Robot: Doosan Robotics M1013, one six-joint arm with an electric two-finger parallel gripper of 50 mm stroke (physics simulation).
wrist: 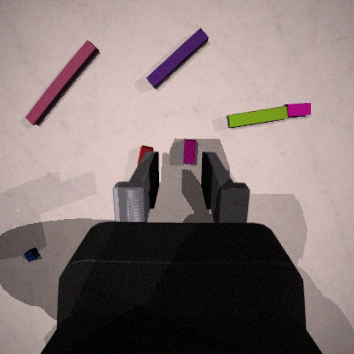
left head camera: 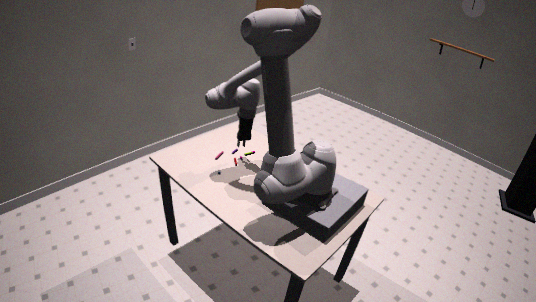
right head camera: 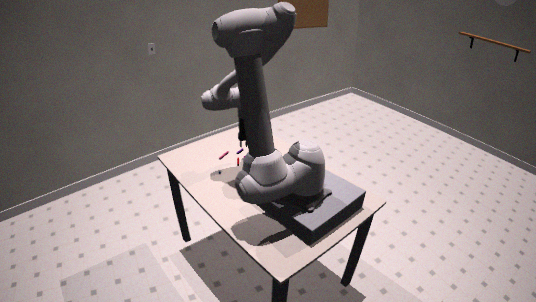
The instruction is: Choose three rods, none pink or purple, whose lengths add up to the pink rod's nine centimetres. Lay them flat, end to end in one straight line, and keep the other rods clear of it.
Labels:
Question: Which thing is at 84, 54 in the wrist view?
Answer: A long pink rod.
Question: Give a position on a lime green rod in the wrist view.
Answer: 279, 112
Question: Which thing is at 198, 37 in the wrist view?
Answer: A purple rod.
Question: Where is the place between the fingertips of my gripper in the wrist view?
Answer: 179, 168

